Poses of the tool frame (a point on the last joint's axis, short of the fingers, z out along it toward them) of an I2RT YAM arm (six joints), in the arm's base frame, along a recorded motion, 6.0 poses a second.
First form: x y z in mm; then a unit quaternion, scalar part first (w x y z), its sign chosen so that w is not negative.
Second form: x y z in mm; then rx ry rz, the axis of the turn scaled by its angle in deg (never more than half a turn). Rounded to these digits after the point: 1 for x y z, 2 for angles.
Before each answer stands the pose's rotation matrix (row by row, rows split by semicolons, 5 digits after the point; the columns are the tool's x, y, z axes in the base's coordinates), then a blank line. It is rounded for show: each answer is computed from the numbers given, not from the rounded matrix.
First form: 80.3 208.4 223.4 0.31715 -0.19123 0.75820 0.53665
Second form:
-0.72570 -0.63037 0.27568; 0.05042 0.35088 0.93506; -0.68616 0.69247 -0.22286

80.3 208.4 223.4 -28.84 114.34 80.93
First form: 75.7 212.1 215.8 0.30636 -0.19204 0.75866 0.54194
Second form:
-0.73853 -0.62344 0.25670; 0.04067 0.33884 0.93996; -0.67299 0.70463 -0.22489

75.7 212.1 215.8 -29.12 115.02 82.16
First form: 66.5 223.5 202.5 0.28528 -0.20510 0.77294 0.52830
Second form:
-0.75310 -0.61849 0.22430; -0.01563 0.35766 0.93372; -0.65773 0.69968 -0.27902

66.5 223.5 202.5 -31.42 118.43 80.94
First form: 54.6 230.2 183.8 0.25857 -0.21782 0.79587 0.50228
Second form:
-0.77139 -0.60646 0.19276; -0.08696 0.40054 0.91214; -0.63039 0.68686 -0.36171

54.6 230.2 183.8 -33.83 123.61 78.01
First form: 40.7 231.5 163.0 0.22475 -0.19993 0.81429 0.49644
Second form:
-0.81903 -0.54875 0.16752; -0.10245 0.42715 0.89836; -0.56453 0.71862 -0.40607

40.7 231.5 163.0 -31.60 128.71 78.47
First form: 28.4 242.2 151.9 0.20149 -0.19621 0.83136 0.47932
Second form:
-0.84181 -0.51940 0.14693; -0.13309 0.46351 0.87604; -0.52311 0.71790 -0.45931

28.4 242.2 151.9 -31.40 133.05 76.71
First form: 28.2 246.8 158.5 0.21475 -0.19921 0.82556 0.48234
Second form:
-0.82840 -0.53608 0.16240; -0.12175 0.45533 0.88196; -0.54675 0.71084 -0.44246

28.2 246.8 158.5 -31.66 131.19 76.65
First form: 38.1 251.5 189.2 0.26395 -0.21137 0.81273 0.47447
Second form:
-0.77131 -0.59405 0.22846; -0.09310 0.46040 0.88282; -0.62962 0.65965 -0.41042

38.1 251.5 189.2 -32.74 125.88 73.49
